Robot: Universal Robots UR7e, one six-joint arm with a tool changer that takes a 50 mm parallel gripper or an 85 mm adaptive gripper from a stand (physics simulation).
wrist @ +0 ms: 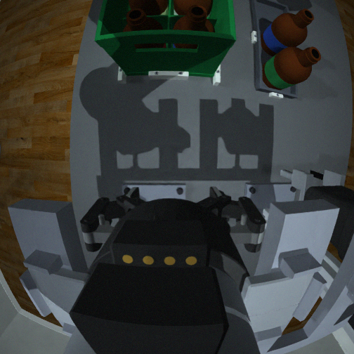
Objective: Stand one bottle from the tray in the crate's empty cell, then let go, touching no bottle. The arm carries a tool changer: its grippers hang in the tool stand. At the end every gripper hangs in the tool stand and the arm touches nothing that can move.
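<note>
The green crate [167, 55] stands at the top, cut off by the view's edge. Several brown bottles [197, 22] stand in it; its empty cell does not show clearly. The dark grey tray [257, 65] at the upper right holds a bottle with a blue band [287, 32] and a bottle with a green band [291, 68], both leaning in the picture. My black adaptive gripper [173, 235] is on the arm, low in the view, its fingers wide apart with no object between them. It is between the grey uprights of the tool stand [306, 230], away from crate and tray.
Another dark tool [332, 210] is at the right edge beside the stand, partly cut off. Light plates with dark bolts [155, 191] lie just beyond my fingers. White brackets [169, 74] sit at the crate's foot. Wooden floor [37, 100] shows at left.
</note>
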